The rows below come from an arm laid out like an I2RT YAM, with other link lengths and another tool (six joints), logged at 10 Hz.
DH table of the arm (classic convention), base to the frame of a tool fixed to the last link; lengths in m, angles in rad. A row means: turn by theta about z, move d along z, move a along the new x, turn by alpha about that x. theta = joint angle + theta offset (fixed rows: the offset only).
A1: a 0.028; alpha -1.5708; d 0.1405; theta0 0
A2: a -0.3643; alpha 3.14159; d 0; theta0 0
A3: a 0.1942; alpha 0; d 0; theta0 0.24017
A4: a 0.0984; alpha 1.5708; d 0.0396; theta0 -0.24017
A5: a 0; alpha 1.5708; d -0.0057; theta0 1.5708
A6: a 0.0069; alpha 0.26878; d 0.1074; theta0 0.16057
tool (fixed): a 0; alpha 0; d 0.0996; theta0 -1.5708
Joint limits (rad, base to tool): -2.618..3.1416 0..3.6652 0..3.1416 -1.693..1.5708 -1.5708..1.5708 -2.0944..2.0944
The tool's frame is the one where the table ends.
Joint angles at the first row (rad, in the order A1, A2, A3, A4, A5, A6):
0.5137 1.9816 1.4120 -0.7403 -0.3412 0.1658
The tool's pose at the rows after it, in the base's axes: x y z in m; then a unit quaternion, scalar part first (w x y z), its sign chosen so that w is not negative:
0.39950 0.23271 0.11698 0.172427 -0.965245 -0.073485 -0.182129
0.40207 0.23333 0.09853 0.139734 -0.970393 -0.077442 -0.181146
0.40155 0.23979 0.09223 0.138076 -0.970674 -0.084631 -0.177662
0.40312 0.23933 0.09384 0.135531 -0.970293 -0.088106 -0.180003
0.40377 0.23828 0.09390 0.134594 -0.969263 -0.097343 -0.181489
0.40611 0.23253 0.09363 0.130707 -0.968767 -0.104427 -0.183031
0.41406 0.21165 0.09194 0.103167 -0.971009 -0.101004 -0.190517
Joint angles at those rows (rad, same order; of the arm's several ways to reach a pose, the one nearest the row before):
0.5396 2.0113 1.4120 -0.7353 -0.2462 0.2134
0.5663 2.0521 1.4124 -0.7238 -0.1829 0.2317
0.5796 2.0708 1.4177 -0.7181 -0.1802 0.2302
0.5797 2.0708 1.4269 -0.7265 -0.1734 0.2234
0.5774 2.0708 1.4273 -0.7280 -0.1703 0.2024
0.5659 2.0708 1.4277 -0.7330 -0.1638 0.1768
0.5404 2.0708 1.4277 -0.7464 -0.1127 0.1604

